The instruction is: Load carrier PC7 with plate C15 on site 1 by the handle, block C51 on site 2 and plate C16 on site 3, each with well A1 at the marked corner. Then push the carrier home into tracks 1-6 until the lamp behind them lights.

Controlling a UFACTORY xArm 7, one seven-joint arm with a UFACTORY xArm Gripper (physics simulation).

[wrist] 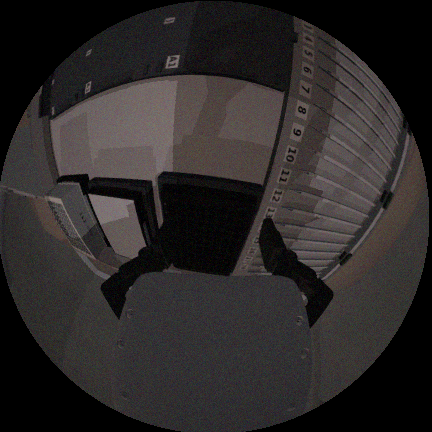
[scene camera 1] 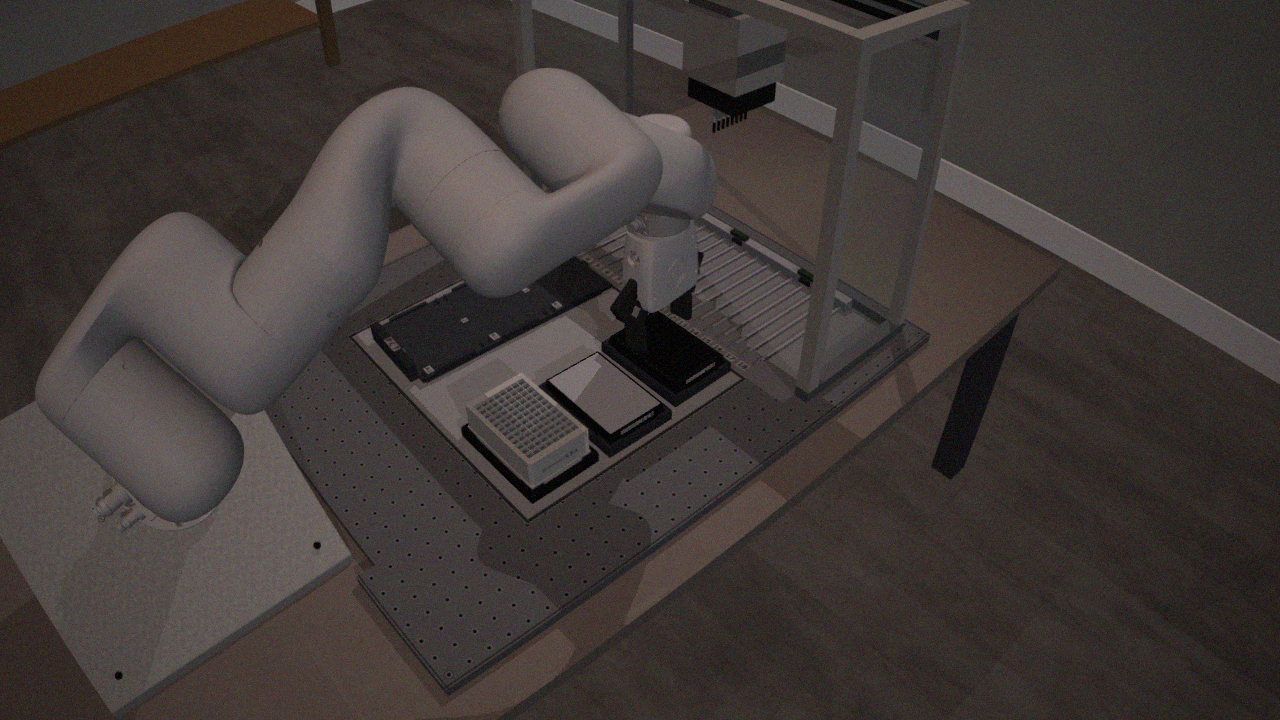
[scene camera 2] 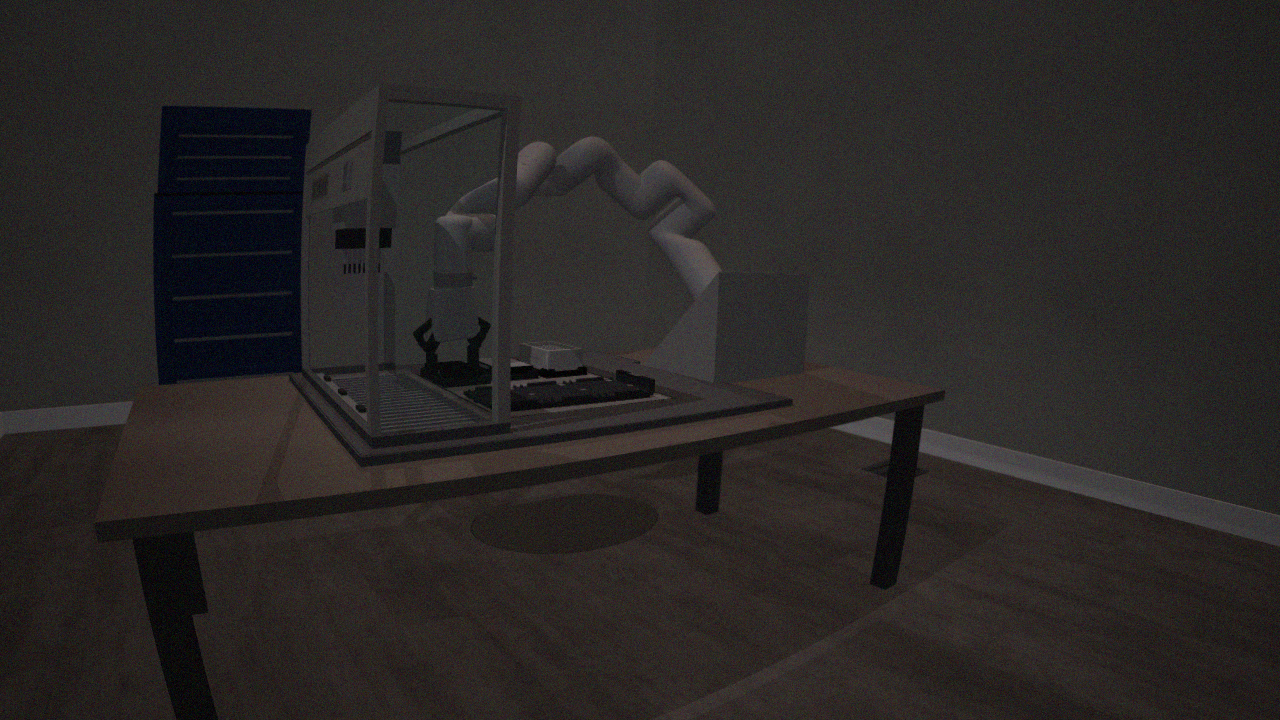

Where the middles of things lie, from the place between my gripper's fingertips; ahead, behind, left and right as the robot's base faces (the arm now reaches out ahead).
Labels:
My hand is 22 cm to the right of the long dark carrier [scene camera 1: 428,340], 9 cm past it and 1 cm above it. From my hand the other things lie so: dark head unit [scene camera 1: 733,64] (31 cm above, 22 cm ahead, 6 cm to the left).

